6 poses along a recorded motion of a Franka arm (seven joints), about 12 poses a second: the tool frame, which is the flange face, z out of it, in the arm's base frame.
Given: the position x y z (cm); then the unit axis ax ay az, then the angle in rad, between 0 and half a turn.
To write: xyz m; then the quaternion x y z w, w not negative. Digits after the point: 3 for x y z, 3 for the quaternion.
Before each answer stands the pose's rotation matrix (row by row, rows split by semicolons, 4 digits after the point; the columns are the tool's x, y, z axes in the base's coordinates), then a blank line. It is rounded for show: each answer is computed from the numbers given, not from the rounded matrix.
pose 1, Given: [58.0, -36.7, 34.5, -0.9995, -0.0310, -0.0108, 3.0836]
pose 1, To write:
0.9978 0.0625 0.0198; 0.0613 -0.9964 0.0586; 0.0234 -0.0573 -0.9981

[0.580, -0.367, 0.345, -0.999, -0.031, -0.011, 0.029]
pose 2, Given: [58.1, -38.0, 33.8, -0.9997, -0.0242, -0.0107, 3.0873]
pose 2, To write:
0.9986 0.0489 0.0201; 0.0478 -0.9974 0.0548; 0.0227 -0.0537 -0.9983

[0.581, -0.380, 0.338, -0.999, -0.024, -0.011, 0.027]
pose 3, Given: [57.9, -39.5, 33.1, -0.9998, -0.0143, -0.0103, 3.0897]
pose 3, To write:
0.9994 0.0291 0.0198; 0.0280 -0.9982 0.0522; 0.0213 -0.0516 -0.9984

[0.579, -0.395, 0.331, -1.000, -0.014, -0.010, 0.026]
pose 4, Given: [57.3, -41.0, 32.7, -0.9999, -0.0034, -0.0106, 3.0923]
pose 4, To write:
0.9998 0.0073 0.0210; 0.0063 -0.9988 0.0493; 0.0214 -0.0492 -0.9986

[0.573, -0.410, 0.327, -1.000, -0.003, -0.011, 0.025]
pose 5, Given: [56.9, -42.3, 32.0, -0.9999, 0.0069, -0.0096, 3.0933]
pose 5, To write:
0.9997 -0.0133 0.0195; -0.0143 -0.9987 0.0481; 0.0189 -0.0484 -0.9986

[0.569, -0.423, 0.320, -1.000, 0.007, -0.010, 0.024]
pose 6, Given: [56.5, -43.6, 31.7, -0.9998, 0.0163, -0.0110, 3.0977]
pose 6, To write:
0.9992 -0.0321 0.0227; -0.0331 -0.9985 0.0435; 0.0213 -0.0442 -0.9988

[0.565, -0.436, 0.317, -1.000, 0.016, -0.011, 0.022]
